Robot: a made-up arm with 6 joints. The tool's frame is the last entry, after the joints.
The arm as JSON. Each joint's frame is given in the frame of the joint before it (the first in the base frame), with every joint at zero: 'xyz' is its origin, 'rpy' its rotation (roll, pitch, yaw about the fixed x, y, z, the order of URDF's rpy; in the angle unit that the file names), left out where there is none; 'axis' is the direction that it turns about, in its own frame. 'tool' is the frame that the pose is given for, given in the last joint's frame.
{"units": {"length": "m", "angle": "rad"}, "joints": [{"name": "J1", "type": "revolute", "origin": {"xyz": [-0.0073, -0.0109, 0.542]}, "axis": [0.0, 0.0, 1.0]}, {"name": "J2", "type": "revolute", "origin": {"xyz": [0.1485, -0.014, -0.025]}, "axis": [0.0, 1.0, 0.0]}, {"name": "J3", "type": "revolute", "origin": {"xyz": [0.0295, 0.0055, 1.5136]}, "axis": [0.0, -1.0, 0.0]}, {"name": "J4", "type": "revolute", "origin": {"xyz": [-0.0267, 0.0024, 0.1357]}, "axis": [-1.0, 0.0, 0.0]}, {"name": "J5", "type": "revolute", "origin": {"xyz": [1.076, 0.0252, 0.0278]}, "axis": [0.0, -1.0, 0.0]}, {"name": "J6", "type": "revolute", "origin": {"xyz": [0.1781, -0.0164, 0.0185]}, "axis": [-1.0, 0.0, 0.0]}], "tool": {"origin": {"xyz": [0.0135, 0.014, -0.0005], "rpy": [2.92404, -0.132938, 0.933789]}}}
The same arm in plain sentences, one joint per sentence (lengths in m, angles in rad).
The arm has six revolute joints in a row. What follows holds with every joint at zero, and every direction is one of the base frame's. Joint 1 is mounted 0.0073 m along -x and 0.0109 m along -y and 0.542 m along +z from the base frame's origin and turns about +z. Joint 2 is mounted 0.1485 m along +x and 0.014 m along -y and 0.025 m along -z from joint 1 and turns about +y. Joint 3 is mounted 0.0295 m along +x and 0.0055 m along +y and 1.5136 m along +z from joint 2 and turns about -y. Joint 4 is mounted 0.0267 m along -x and 0.0024 m along +y and 0.1357 m along +z from joint 3 and turns about -x. Joint 5 is mounted 1.076 m along +x and 0.0252 m along +y and 0.0278 m along +z from joint 4 and turns about -y. Joint 6 is mounted 0.1781 m along +x and 0.0164 m along -y and 0.0185 m along +z from joint 5 and turns about -x. The tool frame, which is the frame that the pose is given for, is mounted 0.0135 m along +x and 0.014 m along +y and 0.0005 m along -z from joint 6; its axes are the base frame's turned by roll 2.924, pitch -0.1329 and yaw 0.9338 rad (as in URDF: about the fixed x, then y, then z).
